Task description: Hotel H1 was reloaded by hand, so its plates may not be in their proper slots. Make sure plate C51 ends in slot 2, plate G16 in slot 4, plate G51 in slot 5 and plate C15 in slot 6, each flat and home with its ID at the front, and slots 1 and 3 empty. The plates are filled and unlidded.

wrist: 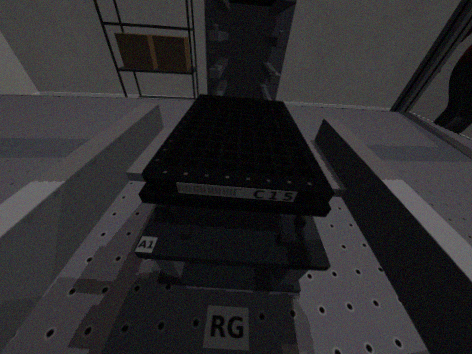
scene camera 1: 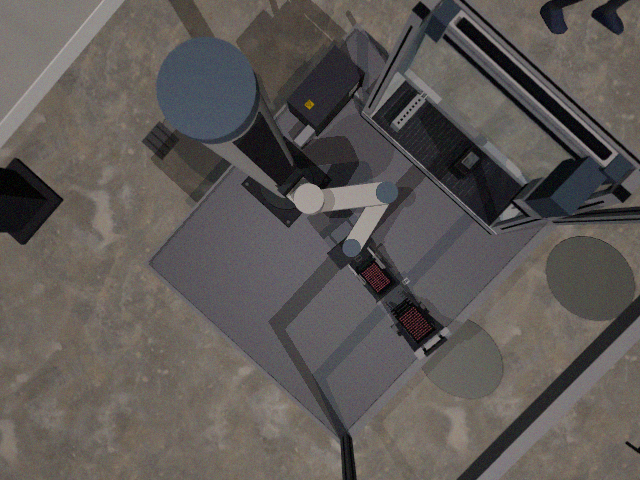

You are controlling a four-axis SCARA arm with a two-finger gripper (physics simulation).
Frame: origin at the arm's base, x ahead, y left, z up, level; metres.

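Where they show: gripper, fingertip midpoint: (wrist: 240, 126) (scene camera 1: 374, 275).
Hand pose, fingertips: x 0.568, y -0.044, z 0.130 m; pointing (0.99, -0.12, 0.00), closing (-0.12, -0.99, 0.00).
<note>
After its pixels a point has its place.
My gripper (scene camera 1: 381, 282) {x 0.568, y -0.044, z 0.130 m} (wrist: 240, 126) {x 0.568, y -0.044, z 0.130 m} is shut on plate C15 (scene camera 1: 375, 275) {x 0.570, y -0.039, z 0.127 m} (wrist: 239, 145) {x 0.549, y -0.041, z 0.127 m}, a dark plate held level between the two fingers. Its C15 label faces the wrist camera. The scene view shows red wells in it. Below it is a dark nest (wrist: 232, 245) {x 0.517, y -0.038, z 0.073 m} with an A1 tag; a gap shows between them. Hotel H1 (wrist: 245, 55) {x 0.824, y -0.078, z 0.147 m} stands beyond the plate, with pale support ledges on both sides; a dark edge crosses its top. Another red-welled plate (scene camera 1: 413, 321) {x 0.748, y -0.069, z 0.295 m} shows at the hotel in the scene view, its ID unreadable. Plates C51, G16 and G51 cannot be identified.
An RG label (wrist: 226, 327) {x 0.483, y -0.035, z 0.013 m} lies in front of the nest. A dark box (scene camera 1: 325, 87) {x -0.118, y 0.397, z 0.127 m} with a yellow sign stands near the arm's column. A framed glass enclosure (scene camera 1: 532, 98) {x 0.467, y 0.627, z 0.508 m} stands at the upper right. A shelf with brown boxes (wrist: 152, 52) stands at the back left.
</note>
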